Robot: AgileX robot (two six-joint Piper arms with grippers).
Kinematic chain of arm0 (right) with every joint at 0, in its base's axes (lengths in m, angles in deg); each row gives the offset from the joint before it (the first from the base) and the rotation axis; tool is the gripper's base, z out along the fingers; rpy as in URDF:
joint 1: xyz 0 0 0.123 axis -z
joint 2: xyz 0 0 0 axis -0.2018 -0.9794 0
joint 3: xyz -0.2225 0.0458 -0.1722 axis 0.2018 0.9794 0
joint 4: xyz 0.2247 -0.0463 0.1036 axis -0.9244 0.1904 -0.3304
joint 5: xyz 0 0 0 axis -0.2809 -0.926 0.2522
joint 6: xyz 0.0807 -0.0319 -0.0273 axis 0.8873 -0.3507 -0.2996
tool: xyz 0 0 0 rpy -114.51 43.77 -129.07
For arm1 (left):
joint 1: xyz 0 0 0.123 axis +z
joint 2: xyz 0 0 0 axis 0.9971 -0.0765 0
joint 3: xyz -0.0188 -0.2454 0.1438 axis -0.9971 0.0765 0
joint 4: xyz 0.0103 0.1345 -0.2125 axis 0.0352 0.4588 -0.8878
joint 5: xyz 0 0 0 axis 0.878 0.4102 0.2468
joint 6: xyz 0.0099 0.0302 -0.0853 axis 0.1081 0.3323 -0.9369
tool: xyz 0 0 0 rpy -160.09 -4.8 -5.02
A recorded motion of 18 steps. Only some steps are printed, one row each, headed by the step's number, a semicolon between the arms.
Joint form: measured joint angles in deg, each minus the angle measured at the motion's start. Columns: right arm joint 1, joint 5, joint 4, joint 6, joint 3, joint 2; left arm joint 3, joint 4, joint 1, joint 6, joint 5, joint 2.
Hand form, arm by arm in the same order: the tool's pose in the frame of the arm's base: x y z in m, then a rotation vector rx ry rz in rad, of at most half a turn. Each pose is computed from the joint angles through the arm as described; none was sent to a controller.
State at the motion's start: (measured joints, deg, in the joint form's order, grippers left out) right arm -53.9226 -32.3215 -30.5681 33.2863 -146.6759 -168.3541; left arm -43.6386 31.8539 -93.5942 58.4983 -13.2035 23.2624
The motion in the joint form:
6: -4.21 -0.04 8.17 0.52 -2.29 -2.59; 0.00 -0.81 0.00 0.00 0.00 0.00
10: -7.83 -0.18 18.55 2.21 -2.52 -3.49; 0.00 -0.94 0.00 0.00 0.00 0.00
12: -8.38 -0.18 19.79 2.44 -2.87 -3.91; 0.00 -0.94 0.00 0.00 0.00 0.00
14: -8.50 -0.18 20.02 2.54 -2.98 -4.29; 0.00 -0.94 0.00 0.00 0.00 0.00
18: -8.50 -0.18 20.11 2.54 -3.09 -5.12; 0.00 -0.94 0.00 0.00 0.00 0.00
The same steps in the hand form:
6: 0.3198 0.3518 0.2526 -0.9835 2.7367 0.3467; 0.0515 -0.0081 0.1708 0.1093 1.8791 -0.1246
10: 0.3101 0.3629 0.2457 -1.0613 2.6595 0.1196; 0.0515 -0.0082 0.1708 0.1079 1.8792 -0.1268
12: 0.3089 0.3657 0.2440 -1.0717 2.6470 0.0944; 0.0515 -0.0082 0.1708 0.1079 1.8792 -0.1268
14: 0.3090 0.3669 0.2414 -1.0744 2.6486 0.0870; 0.0515 -0.0082 0.1708 0.1079 1.8792 -0.1268
18: 0.3103 0.3682 0.2350 -1.0795 2.6580 0.0767; 0.0515 -0.0082 0.1708 0.1079 1.8792 -0.1268

